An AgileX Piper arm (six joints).
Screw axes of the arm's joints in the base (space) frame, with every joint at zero. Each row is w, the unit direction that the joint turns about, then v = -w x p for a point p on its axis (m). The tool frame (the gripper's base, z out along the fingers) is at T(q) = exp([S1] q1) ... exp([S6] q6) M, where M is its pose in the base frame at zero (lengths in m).
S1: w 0 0 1 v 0 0 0
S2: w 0 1 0 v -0.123 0 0
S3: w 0 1 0 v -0.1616 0 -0.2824
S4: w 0.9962 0 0.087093 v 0 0.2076 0
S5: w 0 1 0 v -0.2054 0 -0.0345
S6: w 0.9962 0 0.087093 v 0 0.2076 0
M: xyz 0.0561 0 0.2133 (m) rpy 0 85.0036 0 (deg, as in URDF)
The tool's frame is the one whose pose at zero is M.
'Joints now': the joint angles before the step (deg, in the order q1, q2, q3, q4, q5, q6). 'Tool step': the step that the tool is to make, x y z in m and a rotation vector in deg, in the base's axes. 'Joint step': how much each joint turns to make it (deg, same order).
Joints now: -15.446, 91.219, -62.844, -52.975, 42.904, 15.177
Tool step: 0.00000, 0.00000, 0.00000, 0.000, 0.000, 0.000
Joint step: 0.000, 0.000, 0.000, 0.000, 0.000, 0.000
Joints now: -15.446, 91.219, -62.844, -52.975, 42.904, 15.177
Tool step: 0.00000, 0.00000, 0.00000, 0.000, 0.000, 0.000
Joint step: 0.000, 0.000, 0.000, 0.000, 0.000, 0.000
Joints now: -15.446, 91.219, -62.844, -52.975, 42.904, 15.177
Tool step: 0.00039, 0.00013, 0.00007, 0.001, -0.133, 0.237
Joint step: 0.000, 0.001, 0.000, -0.020, -0.263, -0.055
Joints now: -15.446, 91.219, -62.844, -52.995, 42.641, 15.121
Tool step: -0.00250, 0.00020, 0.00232, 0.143, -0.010, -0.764
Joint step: -0.001, -0.499, 0.000, 0.460, 0.834, -0.043
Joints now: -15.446, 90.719, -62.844, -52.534, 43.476, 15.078
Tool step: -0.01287, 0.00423, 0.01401, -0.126, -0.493, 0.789
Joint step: -0.001, -3.674, 0.948, 2.003, 0.802, -3.168
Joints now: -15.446, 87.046, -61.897, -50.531, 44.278, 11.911
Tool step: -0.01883, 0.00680, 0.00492, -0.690, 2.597, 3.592
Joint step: 0.000, -4.378, 3.273, 2.140, -0.001, -6.456
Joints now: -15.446, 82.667, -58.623, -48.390, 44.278, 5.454
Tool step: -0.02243, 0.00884, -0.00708, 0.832, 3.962, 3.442
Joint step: 0.000, -4.320, 5.102, 3.280, -0.070, -6.508
